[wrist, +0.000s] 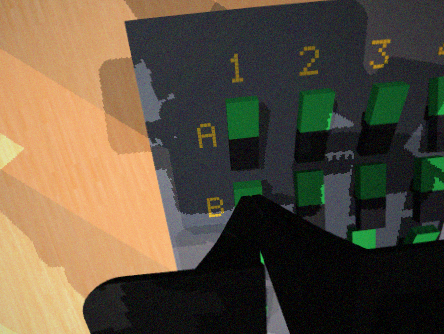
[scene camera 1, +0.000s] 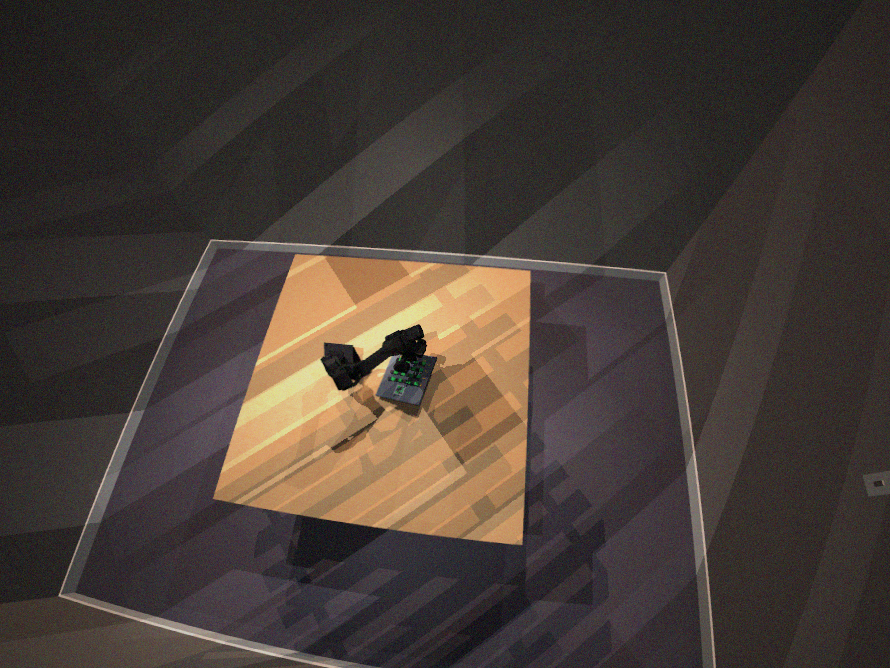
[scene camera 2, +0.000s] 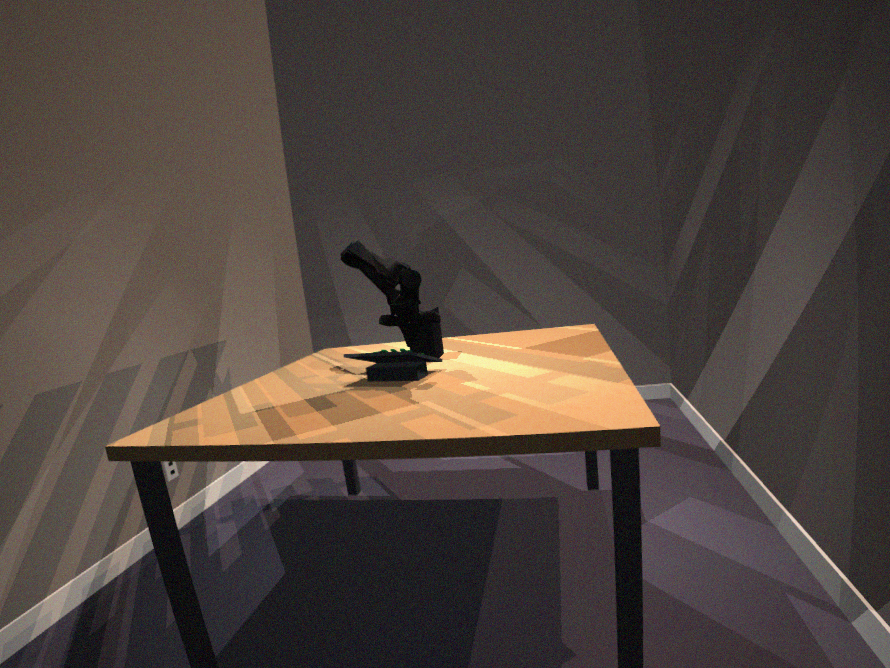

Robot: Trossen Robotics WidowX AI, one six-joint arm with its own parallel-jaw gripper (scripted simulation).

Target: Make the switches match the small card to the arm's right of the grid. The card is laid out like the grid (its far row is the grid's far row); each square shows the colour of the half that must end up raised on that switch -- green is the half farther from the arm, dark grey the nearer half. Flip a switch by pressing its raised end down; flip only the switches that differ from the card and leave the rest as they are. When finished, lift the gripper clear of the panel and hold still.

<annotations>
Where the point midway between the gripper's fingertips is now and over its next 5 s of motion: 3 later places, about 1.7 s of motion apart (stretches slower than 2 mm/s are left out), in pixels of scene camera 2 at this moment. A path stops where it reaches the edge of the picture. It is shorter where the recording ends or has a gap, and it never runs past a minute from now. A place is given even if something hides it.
My gripper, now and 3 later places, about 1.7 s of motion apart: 409, 346; 409, 350; 395, 340; 394, 352
</annotations>
